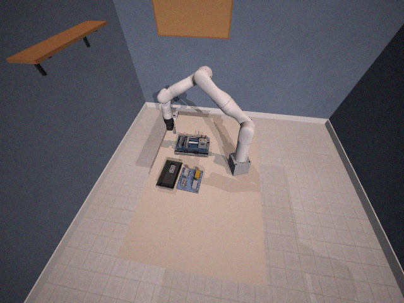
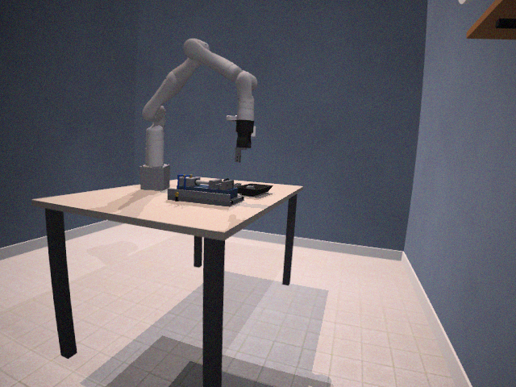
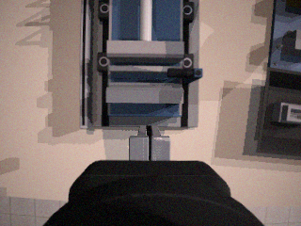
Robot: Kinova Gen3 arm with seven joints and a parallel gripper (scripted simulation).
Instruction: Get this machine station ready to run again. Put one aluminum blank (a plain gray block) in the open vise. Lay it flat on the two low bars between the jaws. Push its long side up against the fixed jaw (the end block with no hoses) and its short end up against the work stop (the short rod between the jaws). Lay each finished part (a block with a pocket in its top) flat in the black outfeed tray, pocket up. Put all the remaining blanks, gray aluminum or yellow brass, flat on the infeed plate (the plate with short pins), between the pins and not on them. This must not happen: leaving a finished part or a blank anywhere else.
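Now: hand 270 mm past the yellow brass blank, 240 mm to the right of it and 170 mm above it. From my hand the other things lie so: vise 160 mm below, 140 mm behind, 30 mm to the right.
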